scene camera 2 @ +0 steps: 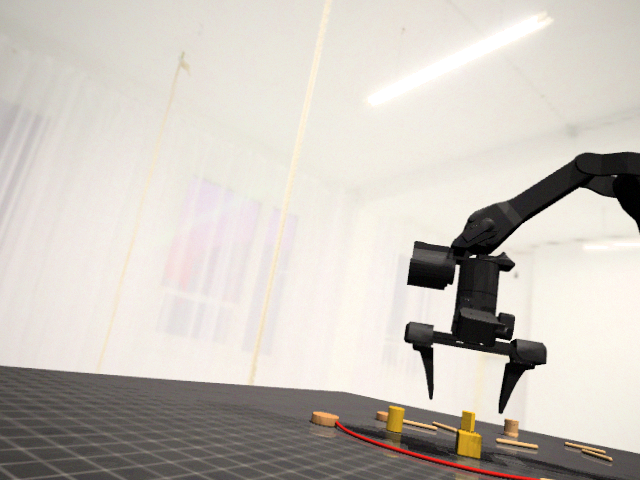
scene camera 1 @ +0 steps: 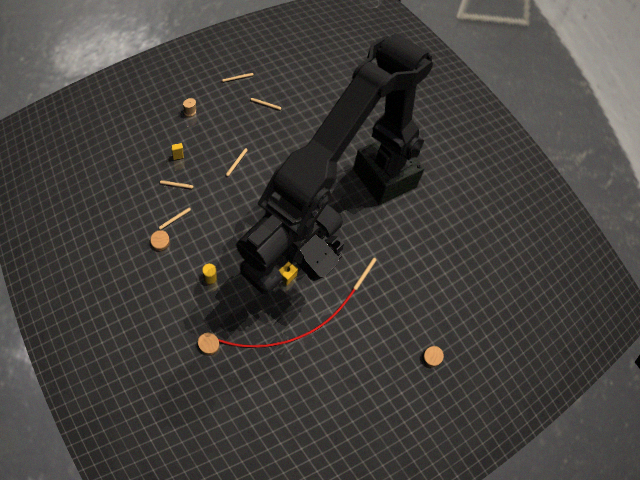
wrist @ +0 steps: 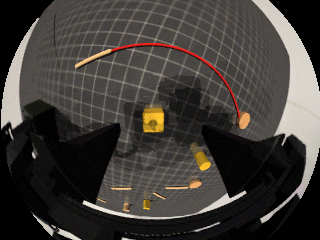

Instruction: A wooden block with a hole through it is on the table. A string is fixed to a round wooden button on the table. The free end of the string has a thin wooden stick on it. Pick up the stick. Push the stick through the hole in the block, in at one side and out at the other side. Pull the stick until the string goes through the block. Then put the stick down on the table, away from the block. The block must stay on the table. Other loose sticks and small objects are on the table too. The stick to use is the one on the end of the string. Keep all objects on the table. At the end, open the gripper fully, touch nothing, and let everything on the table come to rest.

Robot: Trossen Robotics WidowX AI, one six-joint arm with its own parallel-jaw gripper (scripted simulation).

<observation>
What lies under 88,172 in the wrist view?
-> My gripper.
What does my gripper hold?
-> Nothing.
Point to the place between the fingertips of my gripper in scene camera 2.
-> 464,406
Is my gripper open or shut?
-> Open.
</observation>
